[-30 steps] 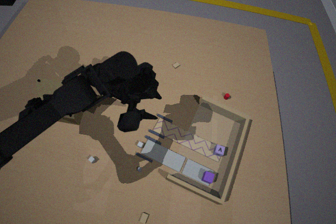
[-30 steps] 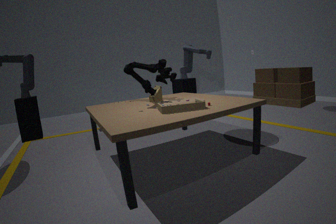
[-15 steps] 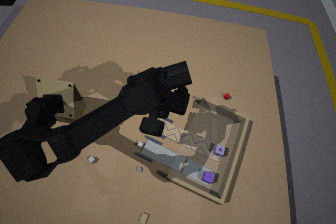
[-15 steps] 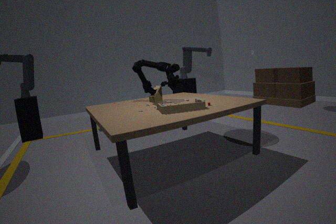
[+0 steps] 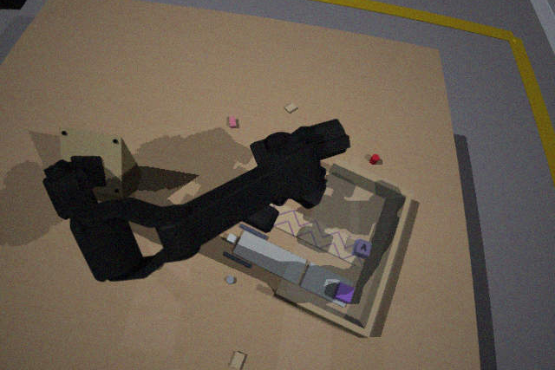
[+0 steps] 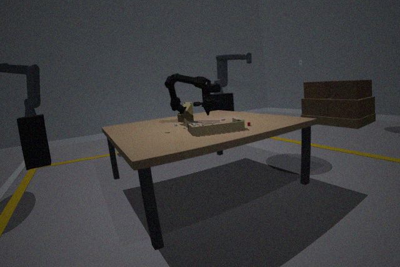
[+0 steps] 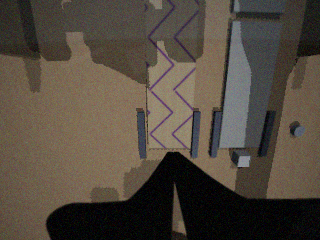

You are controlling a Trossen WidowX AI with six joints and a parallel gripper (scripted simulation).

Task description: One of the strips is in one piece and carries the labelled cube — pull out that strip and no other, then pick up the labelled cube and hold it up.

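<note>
The zigzag-patterned strip lies 90 mm ahead of my gripper tip, 70 mm below it and 40 mm to the right of it. The rest, counted from my gripper tip: grey disc: 160 mm to the right, 80 mm behind, 70 mm below; pink block: 230 mm to the left, 100 mm behind, 70 mm below; red cylinder: 250 mm ahead, 140 mm to the left, 60 mm below.
</note>
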